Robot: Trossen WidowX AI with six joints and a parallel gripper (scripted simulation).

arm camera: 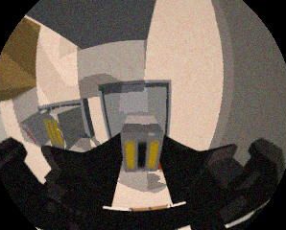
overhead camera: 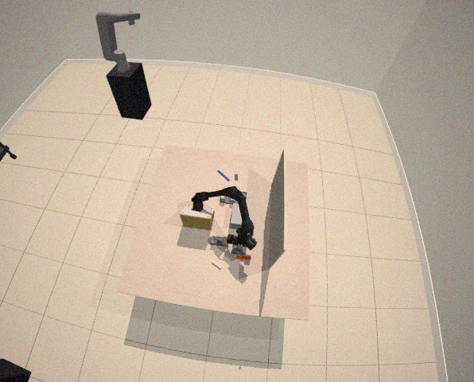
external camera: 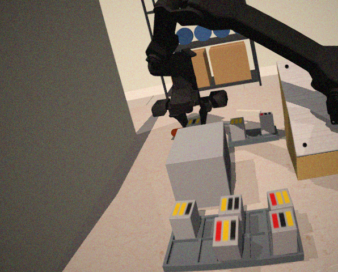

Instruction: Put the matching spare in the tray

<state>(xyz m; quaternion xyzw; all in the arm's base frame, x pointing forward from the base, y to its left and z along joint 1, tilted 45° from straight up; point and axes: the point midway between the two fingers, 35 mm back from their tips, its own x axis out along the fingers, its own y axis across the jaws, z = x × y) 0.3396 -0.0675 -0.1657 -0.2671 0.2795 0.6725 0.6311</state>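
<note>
My gripper tip is now 20 mm below the grey spare block. From my gripper tip the other things lie so: grey mounted unit: 210 mm to the left, 50 mm behind, 20 mm above; small rack: 140 mm behind, 20 mm below, 10 mm to the left; flat grey tray: 20 mm below.
</note>
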